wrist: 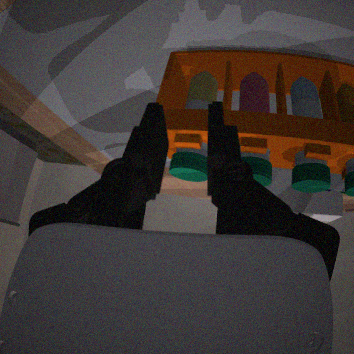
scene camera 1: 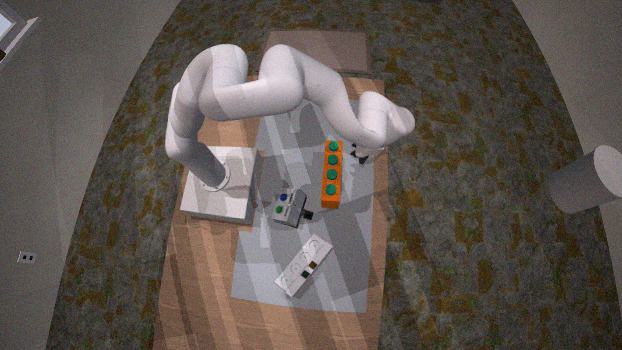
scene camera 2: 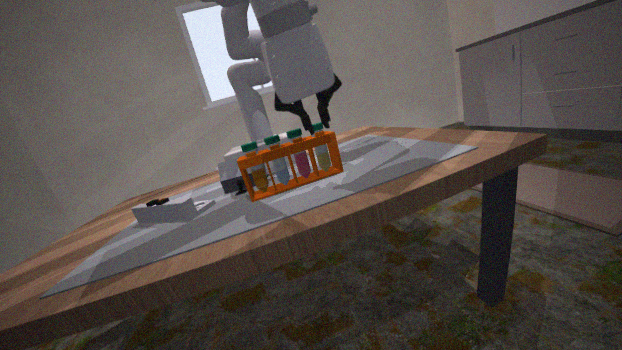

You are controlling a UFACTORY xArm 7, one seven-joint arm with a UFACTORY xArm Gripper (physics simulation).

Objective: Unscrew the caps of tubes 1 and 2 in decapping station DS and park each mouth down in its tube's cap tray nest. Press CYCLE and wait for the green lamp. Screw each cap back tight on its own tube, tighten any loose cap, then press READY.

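Frame: origin at the arm's base, x down, y right, z back, level; centimetres.
Where they show: gripper, fingertip midpoint: (wrist: 186, 122) (scene camera 1: 354, 150) (scene camera 2: 318, 128); arm's base, link origin: (scene camera 1: 215, 175) (scene camera 2: 263, 141).
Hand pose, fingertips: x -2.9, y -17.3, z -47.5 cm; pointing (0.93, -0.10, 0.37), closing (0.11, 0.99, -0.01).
Each offset is from my fingertips to the top centre of the thing.
An orange rack (scene camera 1: 330, 204) (scene camera 2: 338, 154) (wrist: 166, 92) holds several upright tubes with green caps. The end cap over the yellow tube {dx -0.6, dy -0.4, dz +7.4 cm} (scene camera 1: 333, 146) (scene camera 2: 318, 126) (wrist: 189, 166) and the cap over the magenta tube {dx -0.6, dy +4.7, dz +6.8 cm} (scene camera 1: 333, 160) (scene camera 2: 294, 133) (wrist: 262, 170) are on. My gripper (scene camera 1: 360, 154) (scene camera 2: 319, 128) (wrist: 186, 122) is open a little and empty. In scene camera 1 its fingers are beside the rack, near its far end; in the wrist view the yellow tube's cap shows between and beyond them. Tube numbers are not readable. A white tray {dx +6.2, dy +40.1, dz +9.7 cm} (scene camera 1: 324, 244) (scene camera 2: 165, 214) has ring-marked places.
A grey box {dx +3.2, dy +21.7, dz +18.7 cm} (scene camera 1: 295, 216) with a blue button {dx +4.1, dy +19.2, dz +20.8 cm} (scene camera 1: 283, 197), a green button {dx +4.1, dy +23.7, dz +21.1 cm} (scene camera 1: 279, 209) and a black part on its side stands between the robot base (scene camera 1: 220, 207) and the rack. A brown and a dark green piece sit on the white tray. The table edge runs near the gripper.
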